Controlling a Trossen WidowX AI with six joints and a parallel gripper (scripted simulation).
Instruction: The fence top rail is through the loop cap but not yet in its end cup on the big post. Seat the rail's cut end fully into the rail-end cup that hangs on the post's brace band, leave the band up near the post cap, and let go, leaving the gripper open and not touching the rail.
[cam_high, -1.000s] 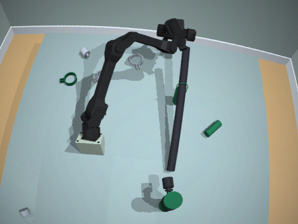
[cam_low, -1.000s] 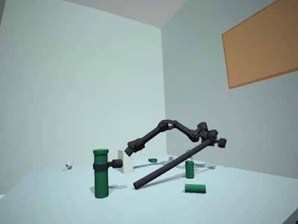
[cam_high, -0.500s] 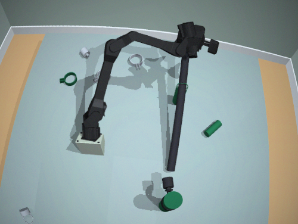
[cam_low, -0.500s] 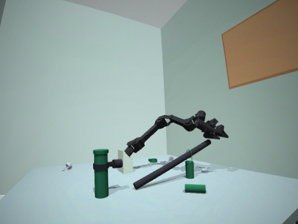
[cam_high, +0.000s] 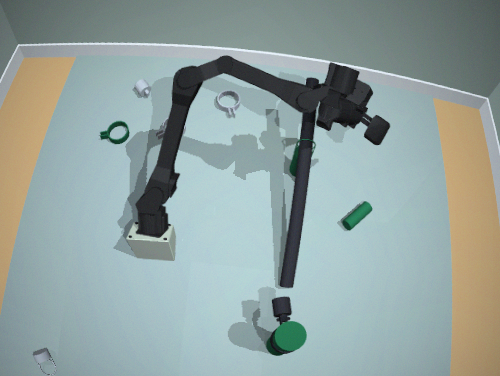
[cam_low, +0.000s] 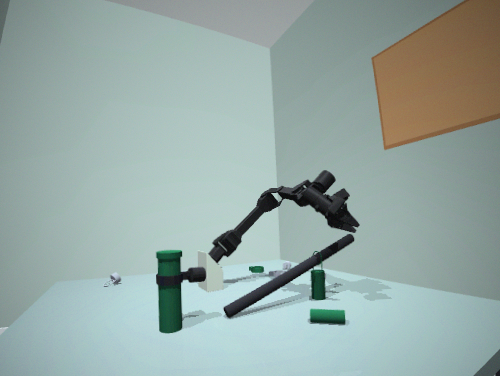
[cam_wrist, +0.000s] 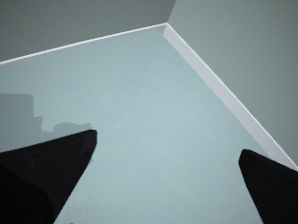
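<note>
The rail-end cup is 49 cm to the right of my gripper tip, 13 cm behind it and 11 cm below it. Also, from my gripper tip: green cylinder: 22 cm below, 17 cm to the right, 4 cm ahead; then small green post: 14 cm below, 14 cm behind, 6 cm to the right; then white cup: 64 cm behind, 22 cm below, 12 cm to the left.
</note>
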